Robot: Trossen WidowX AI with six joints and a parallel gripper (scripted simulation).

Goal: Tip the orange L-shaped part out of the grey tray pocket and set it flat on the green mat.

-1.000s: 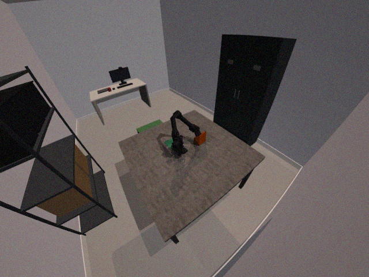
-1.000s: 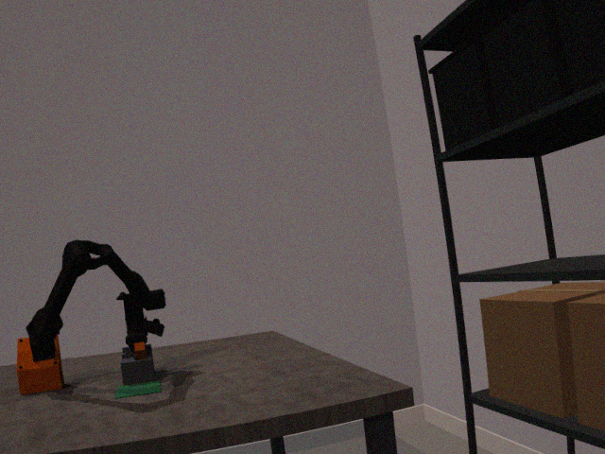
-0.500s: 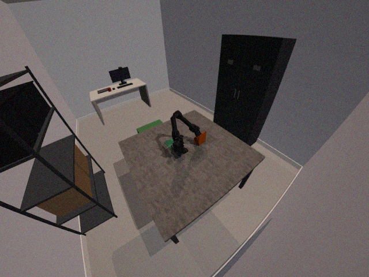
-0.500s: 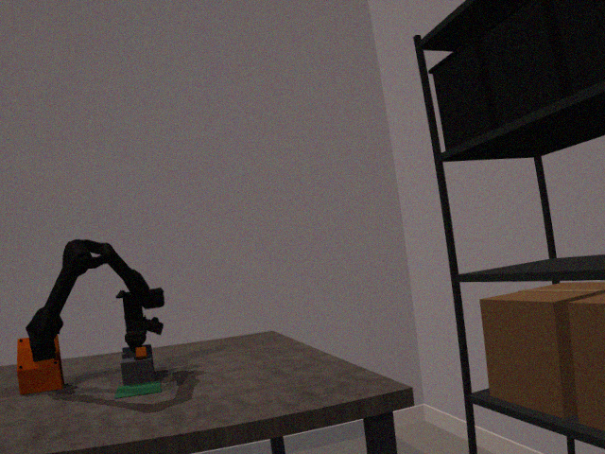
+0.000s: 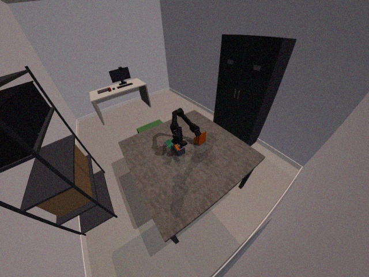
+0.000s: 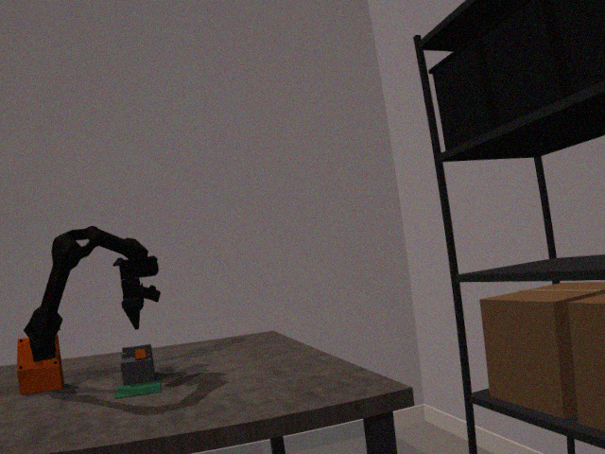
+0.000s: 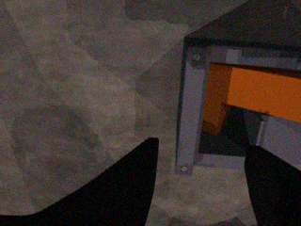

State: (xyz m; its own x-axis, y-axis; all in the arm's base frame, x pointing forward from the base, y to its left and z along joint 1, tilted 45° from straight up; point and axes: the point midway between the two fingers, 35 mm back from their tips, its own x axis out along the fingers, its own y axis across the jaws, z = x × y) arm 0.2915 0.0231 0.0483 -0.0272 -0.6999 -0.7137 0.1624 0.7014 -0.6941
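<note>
Right now my gripper tip is 20 mm past the orange L-shaped part, 40 mm to the left of it and 100 mm above it. The rest, counted from my gripper tip: green mat (40 mm behind, 220 mm to the right, 160 mm below).
</note>
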